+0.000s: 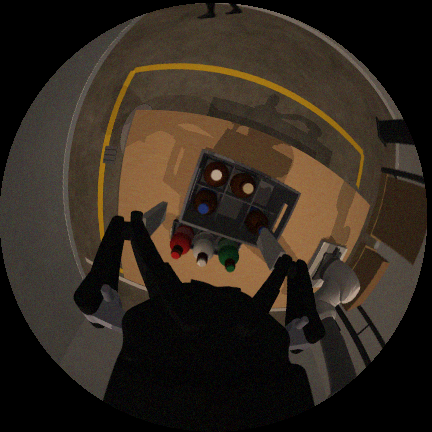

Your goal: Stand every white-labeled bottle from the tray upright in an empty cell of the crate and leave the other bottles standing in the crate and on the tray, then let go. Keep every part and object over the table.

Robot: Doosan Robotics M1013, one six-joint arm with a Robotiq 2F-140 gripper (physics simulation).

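Places are measured from the arm's base along level axes (x ahead, y left, z up), in metres.
Pixels of known places: gripper, between the fingertips: [213,223]; arm's base, origin of its link: [326,265].
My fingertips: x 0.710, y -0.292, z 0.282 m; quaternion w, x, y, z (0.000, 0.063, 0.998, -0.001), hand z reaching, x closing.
For each thing: its top centre in the pictures, then the offset to it from my fingertips. "pt": a spot on its surface instead. Level surfaces: height alone.
- dark grey crate, a spot on its surface: [192,186] pt dx +0.056, dy -0.027, dz -0.148 m
- cream cap, centre of its top: [247,188] dx -0.077, dy -0.042, dz -0.150 m
- blue cap, centre of its top: [202,208] dx +0.026, dy +0.025, dz -0.150 m
- red bottle, centre of its top: [174,255] dx +0.094, dy +0.181, dz -0.153 m
- white-labeled bottle, centre of its top: [201,262] dx +0.013, dy +0.194, dz -0.153 m
- green bottle, centre of its top: [230,268] dx -0.079, dy +0.205, dz -0.153 m
- wooden table, height of its surface: dz -0.313 m
A dark grey crate [192,186] with six cells stands on the table. Brown bottles stand in it: one with a white cap [216,175], one with a cream cap [245,186], one with a blue cap [205,201], and one at the near right [256,220], partly behind a finger. The far right cell and the near middle cell are empty. Beside the crate's near side, a red bottle [181,242], a white-labeled bottle [203,246] and a green bottle [228,252] stand in a row on the tray, which is mostly hidden. My gripper [213,223] is wide open and empty, above the row of bottles.
The wooden table [145,155] extends around the crate. At the right are a light fixture with a dark part [327,255], a white robot arm [340,283] and cardboard boxes [402,212]. A yellow line [195,67] runs on the floor beyond the table.
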